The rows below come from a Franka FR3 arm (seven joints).
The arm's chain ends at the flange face. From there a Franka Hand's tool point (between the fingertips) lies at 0.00 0.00 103.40 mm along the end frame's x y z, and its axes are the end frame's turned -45 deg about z.
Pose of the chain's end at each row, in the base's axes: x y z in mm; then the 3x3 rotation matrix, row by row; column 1 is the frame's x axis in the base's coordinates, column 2 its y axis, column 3 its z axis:
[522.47 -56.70 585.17], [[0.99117 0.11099 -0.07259], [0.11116 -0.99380 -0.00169], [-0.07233 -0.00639 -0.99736]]
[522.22 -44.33 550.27], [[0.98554 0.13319 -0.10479], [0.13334 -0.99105 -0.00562], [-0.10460 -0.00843 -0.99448]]
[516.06 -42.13 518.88], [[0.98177 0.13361 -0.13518], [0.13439 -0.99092 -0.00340], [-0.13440 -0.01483 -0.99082]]
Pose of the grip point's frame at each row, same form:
[514.96 -56.87 482.04], [[0.62238 0.77934 -0.07259], [0.78132 -0.62412 -0.00169], [-0.04663 -0.05566 -0.99736]]
[511.38 -44.91 447.44], [[0.60270 0.79106 -0.10479], [0.79506 -0.60649 -0.00562], [-0.06800 -0.07992 -0.99448]]
[502.08 -42.48 416.43], [[0.59974 0.78869 -0.13518], [0.79571 -0.60566 -0.00340], [-0.08455 -0.10552 -0.99082]]

